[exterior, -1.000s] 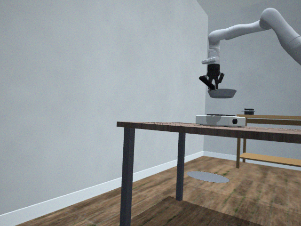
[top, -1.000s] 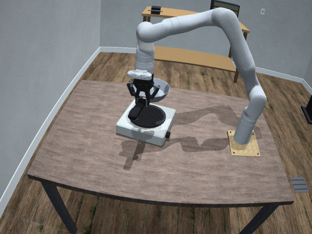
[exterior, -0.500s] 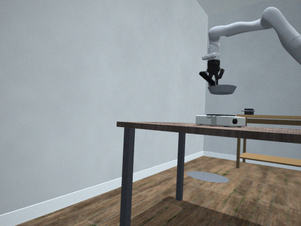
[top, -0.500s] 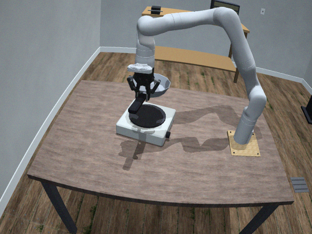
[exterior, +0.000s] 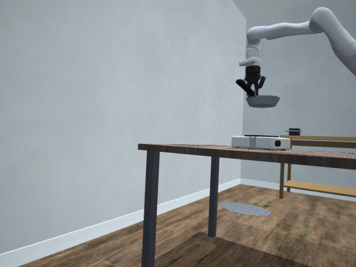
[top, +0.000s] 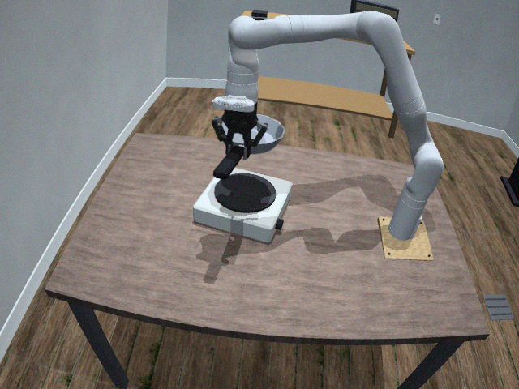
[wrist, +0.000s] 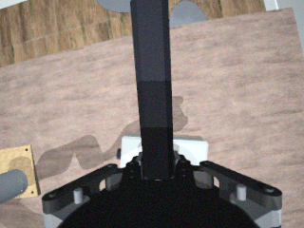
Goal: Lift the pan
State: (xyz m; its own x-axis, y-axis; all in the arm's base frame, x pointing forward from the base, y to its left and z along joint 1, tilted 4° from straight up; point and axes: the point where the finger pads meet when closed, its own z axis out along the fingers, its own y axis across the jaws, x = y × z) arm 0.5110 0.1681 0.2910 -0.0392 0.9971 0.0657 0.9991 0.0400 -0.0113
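My hand is 70 mm to the left of the pan and 10 mm above it. Also, from my hand: hot plate (10 mm behind, 130 mm to the right, 260 mm below).
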